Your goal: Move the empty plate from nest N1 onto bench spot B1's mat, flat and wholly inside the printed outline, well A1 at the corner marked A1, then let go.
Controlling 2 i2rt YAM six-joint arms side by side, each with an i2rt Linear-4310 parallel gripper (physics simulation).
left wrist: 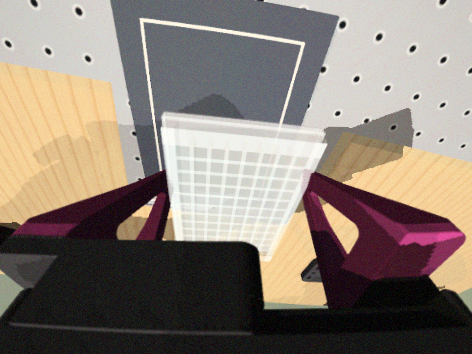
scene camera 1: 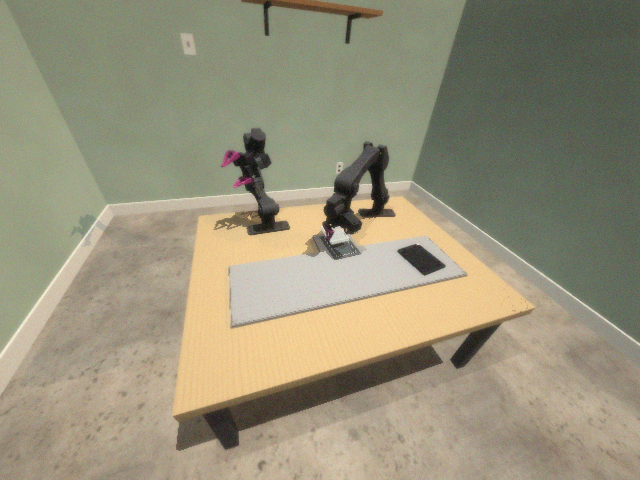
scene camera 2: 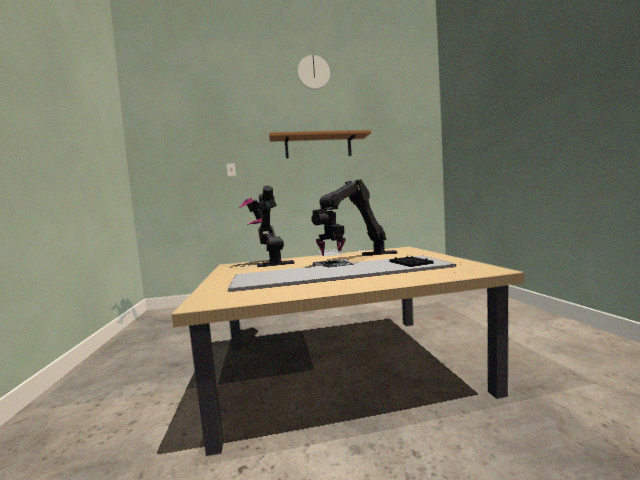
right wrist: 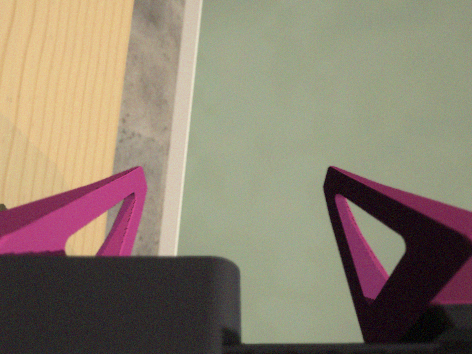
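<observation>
The clear-white gridded plate is gripped by its two long sides in my left gripper. It is in the air above the dark mat. In the left wrist view the printed white outline shows beyond the plate's far edge; the plate covers its near part. No readable A1 mark shows on mat or plate. My right gripper is open and empty, raised high at the picture's left.
A black nest-like holder lies on the right end of the grey perforated board. The dark mat lies at this board's back edge. The wooden table carries both arm bases at the back.
</observation>
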